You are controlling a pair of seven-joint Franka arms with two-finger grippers.
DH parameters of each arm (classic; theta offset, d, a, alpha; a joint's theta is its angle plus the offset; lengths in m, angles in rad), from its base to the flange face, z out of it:
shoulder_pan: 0 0.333 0 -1.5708
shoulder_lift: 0 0 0 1.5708
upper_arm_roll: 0 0.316 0.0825 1.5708
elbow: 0 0 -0.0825 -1.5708
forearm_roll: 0 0.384 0 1.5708
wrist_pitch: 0 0 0.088 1.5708
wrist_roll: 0 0.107 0 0
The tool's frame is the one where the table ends.
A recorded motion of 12 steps. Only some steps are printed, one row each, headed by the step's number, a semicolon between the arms.
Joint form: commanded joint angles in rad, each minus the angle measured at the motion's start. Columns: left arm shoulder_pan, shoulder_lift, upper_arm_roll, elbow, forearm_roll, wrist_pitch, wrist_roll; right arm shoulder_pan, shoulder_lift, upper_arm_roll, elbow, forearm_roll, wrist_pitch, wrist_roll.
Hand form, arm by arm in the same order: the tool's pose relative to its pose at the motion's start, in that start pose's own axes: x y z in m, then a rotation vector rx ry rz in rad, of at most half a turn. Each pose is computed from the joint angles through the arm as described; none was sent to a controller.
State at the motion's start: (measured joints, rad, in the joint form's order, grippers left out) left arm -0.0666 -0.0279 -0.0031 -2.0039 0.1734 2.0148 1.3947; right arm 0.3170 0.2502 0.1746 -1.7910 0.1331 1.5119 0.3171
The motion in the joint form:
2: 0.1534 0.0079 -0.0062 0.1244 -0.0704 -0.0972 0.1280; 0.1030 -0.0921 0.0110 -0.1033 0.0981 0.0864 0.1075
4: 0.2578 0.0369 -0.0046 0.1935 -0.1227 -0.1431 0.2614; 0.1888 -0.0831 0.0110 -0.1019 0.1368 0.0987 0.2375
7: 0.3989 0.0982 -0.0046 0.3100 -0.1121 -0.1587 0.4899; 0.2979 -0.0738 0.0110 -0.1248 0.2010 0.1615 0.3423
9: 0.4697 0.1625 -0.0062 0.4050 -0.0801 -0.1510 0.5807; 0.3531 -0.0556 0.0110 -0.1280 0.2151 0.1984 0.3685
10: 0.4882 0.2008 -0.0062 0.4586 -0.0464 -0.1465 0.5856; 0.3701 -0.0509 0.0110 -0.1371 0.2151 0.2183 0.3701
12: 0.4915 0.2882 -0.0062 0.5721 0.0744 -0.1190 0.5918; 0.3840 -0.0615 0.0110 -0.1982 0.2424 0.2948 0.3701
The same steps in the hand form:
2: -0.0846 -0.0139 -0.0329 -0.0066 0.0514 -0.0597; -0.0455 -0.0611 0.0136 0.0478 0.0377 0.0138
4: -0.1431 -0.0178 -0.0365 -0.0180 0.0950 -0.0513; -0.0635 -0.1057 0.0279 0.0438 0.0205 0.0719
7: -0.2312 -0.0226 -0.0427 0.0126 0.0685 0.0356; -0.0876 -0.1598 0.0551 0.0602 0.0100 0.0962
9: -0.2814 -0.0300 -0.0435 0.0319 0.0212 0.0635; -0.0965 -0.1857 0.0717 0.0547 0.0130 0.0833
10: -0.2995 -0.0370 -0.0436 0.0355 -0.0177 0.0576; -0.0985 -0.1923 0.0795 0.0502 0.0182 0.0749
12: -0.3207 -0.0607 -0.0435 0.0403 -0.1459 0.0904; -0.0988 -0.1937 0.0985 0.0781 0.0280 0.0862

